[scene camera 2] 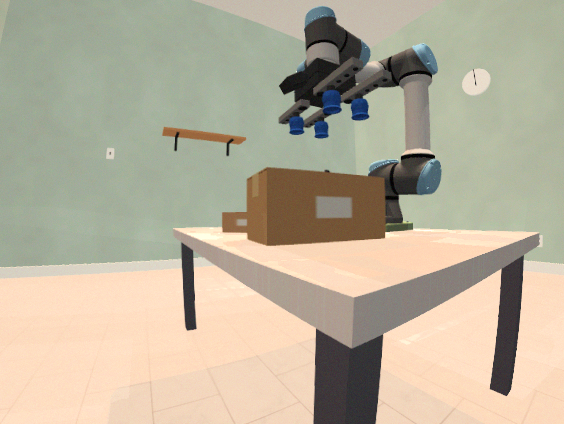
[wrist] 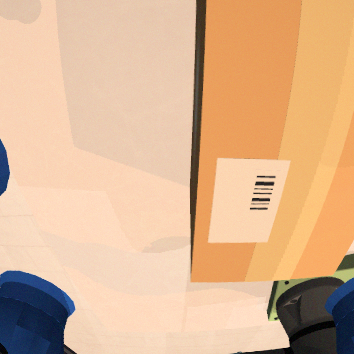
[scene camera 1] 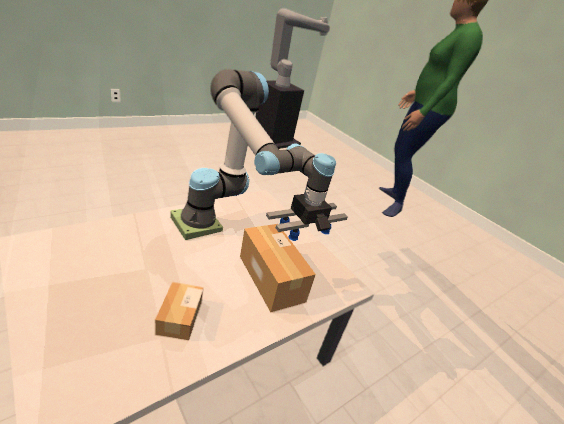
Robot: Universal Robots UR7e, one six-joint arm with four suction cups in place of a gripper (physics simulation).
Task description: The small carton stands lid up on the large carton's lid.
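Seen in the pictures: hand, tool point: (scene camera 2: 326, 125) (wrist: 207, 251) (scene camera 1: 304, 228); arm's base, link origin: (wrist: 311, 298) (scene camera 1: 198, 218).
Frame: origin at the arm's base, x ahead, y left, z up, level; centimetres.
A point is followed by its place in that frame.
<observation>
The large carton (scene camera 1: 278, 265) @[x 50.1, y 3.1, z 11.7 cm] (scene camera 2: 295, 212) @[x 54.4, y 13.6, z 3.1 cm] (wrist: 245, 100) @[x 47.4, y 12.7, z 11.6 cm] stands on the table, its taped lid with a barcode label facing up. The small carton (scene camera 1: 176, 311) @[x 44.8, y -32.6, z 4.0 cm] (scene camera 2: 231, 221) @[x 49.1, y -29.1, z 0.7 cm] lies apart from it on the table, its taped, labelled face up; in scene camera 2 it is partly hidden behind the large carton, and it does not show in the wrist view. My gripper (scene camera 1: 306, 228) @[x 47.2, y 15.6, z 22.0 cm] (scene camera 2: 327, 116) @[x 47.2, y 15.6, z 22.0 cm] is open: its four blue suction cups hang in the air above the large carton, clear of its lid, holding no carton. One cup is hidden in scene camera 1.
The table (scene camera 1: 100, 350) @[x 41.0, y -53.5, z -3.3 cm] (scene camera 2: 450, 250) @[x 43.5, y 38.7, z -3.3 cm] has its front edge near both cartons. The arm's green base plate (scene camera 1: 186, 231) @[x 6.7, y -9.2, z 0.5 cm] (wrist: 346, 275) @[x 6.2, y -6.5, z 0.3 cm] is behind the large carton. A person (scene camera 1: 440, 75) stands beyond the table. A second arm on a black pedestal (scene camera 1: 286, 112) stands at the back.
</observation>
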